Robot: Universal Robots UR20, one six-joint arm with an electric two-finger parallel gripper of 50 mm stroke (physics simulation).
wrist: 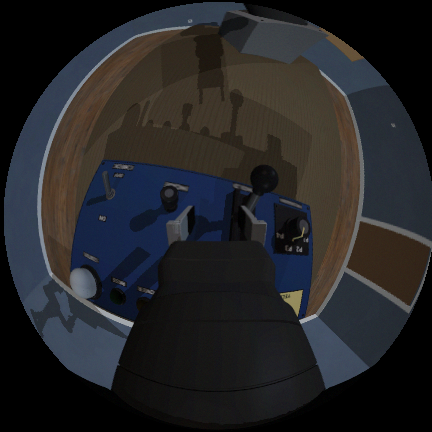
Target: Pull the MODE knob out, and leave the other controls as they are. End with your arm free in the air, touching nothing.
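Places are measured from the arm's base along level axes (x ahead, y left, z up), in centimetres.
Where they show: gripper, fingertip midpoint: [216, 214].
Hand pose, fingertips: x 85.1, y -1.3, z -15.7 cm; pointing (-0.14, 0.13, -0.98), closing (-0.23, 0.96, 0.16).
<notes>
Each offset is from my fingertips to the centre of the thing. "spot": to the spot under its first point.
The MODE knob @(dx -0.7, dy -6.3, dz -3.4 cm) [169, 197] is a black round-topped knob on a short stem, standing on the blue panel [130, 185], left of centre in the wrist view. Its label lies just behind it, too blurred to read. My gripper [216, 214] is open, with nothing between its fingertips. It hangs above the panel, to the right of the MODE knob and nearer the bottom of the view. The left finger is close to the knob in the picture; a gap shows between them.
A lever with a black ball @(dx -6.1, dy +5.6, dz -1.6 cm) [264, 178] rises beside the right finger. A rotary selector @(spot: dx -0.9, dy +17.0, dz -3.7 cm) [301, 225] is at the right. A toggle switch @(spot: dx -0.2, dy -17.8, dz -4.9 cm) [108, 186] is at the left. A white dome @(spot: dx +13.1, dy -17.2, dz +4.1 cm) [84, 283], a green button @(spot: dx +14.4, dy -11.8, dz +2.0 cm) [118, 295] and a yellow label @(spot: dx +14.2, dy +19.9, dz +0.5 cm) [294, 301] are lower.
</notes>
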